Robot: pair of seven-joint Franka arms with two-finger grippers.
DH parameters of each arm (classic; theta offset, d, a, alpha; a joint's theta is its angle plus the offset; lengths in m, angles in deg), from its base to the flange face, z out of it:
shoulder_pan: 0 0.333 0 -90
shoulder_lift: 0 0 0 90
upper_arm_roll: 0 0.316 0.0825 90
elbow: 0 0 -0.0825 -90
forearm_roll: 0 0.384 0 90
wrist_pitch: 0 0 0.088 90
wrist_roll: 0 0.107 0 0
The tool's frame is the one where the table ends.
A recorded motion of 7 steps. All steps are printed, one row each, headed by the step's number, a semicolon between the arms.
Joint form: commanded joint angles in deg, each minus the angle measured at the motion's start. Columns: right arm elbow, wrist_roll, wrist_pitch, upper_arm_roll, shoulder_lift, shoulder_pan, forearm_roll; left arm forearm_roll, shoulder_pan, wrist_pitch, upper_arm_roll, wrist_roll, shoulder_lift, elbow.
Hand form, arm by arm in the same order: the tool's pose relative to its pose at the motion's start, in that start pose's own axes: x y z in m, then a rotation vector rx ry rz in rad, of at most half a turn. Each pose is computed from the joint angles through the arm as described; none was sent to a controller.
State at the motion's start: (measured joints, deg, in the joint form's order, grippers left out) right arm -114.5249 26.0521 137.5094 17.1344 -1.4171 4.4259 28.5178; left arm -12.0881 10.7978 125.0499 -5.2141 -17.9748 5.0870 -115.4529
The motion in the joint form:
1: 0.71 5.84 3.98 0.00 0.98 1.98 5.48; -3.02 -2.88 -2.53 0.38 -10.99 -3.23 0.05
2: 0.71 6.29 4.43 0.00 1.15 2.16 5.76; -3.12 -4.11 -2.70 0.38 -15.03 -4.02 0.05
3: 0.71 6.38 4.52 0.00 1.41 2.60 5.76; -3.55 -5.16 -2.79 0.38 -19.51 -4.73 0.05
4: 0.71 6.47 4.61 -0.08 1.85 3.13 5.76; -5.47 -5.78 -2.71 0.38 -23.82 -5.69 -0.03
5: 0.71 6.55 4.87 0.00 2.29 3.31 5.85; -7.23 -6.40 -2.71 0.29 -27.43 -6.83 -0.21
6: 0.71 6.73 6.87 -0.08 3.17 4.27 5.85; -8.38 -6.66 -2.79 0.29 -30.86 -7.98 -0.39
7: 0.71 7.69 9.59 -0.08 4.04 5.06 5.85; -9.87 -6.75 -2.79 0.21 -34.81 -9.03 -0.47
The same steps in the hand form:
1: -0.0045 -0.0161 0.0045 0.0907 0.0054 0.1502; -0.0213 0.0272 -0.0241 -0.0461 -0.0172 -0.1666
2: -0.0048 -0.0168 0.0060 0.0957 0.0065 0.1609; -0.0290 0.0386 -0.0295 -0.0517 -0.0152 -0.2141
3: -0.0075 -0.0186 0.0096 0.0944 0.0002 0.1583; -0.0359 0.0485 -0.0346 -0.0618 -0.0158 -0.2758
4: -0.0100 -0.0197 0.0150 0.0913 -0.0084 0.1571; -0.0416 0.0557 -0.0426 -0.0944 -0.0228 -0.3546
5: -0.0109 -0.0197 0.0196 0.0902 -0.0129 0.1596; -0.0487 0.0632 -0.0513 -0.1247 -0.0311 -0.4174
6: -0.0130 -0.0228 0.0274 0.0988 -0.0017 0.1586; -0.0537 0.0665 -0.0607 -0.1473 -0.0350 -0.4787
7: -0.0135 -0.0257 0.0337 0.1135 0.0208 0.1729; -0.0578 0.0694 -0.0701 -0.1749 -0.0432 -0.5532

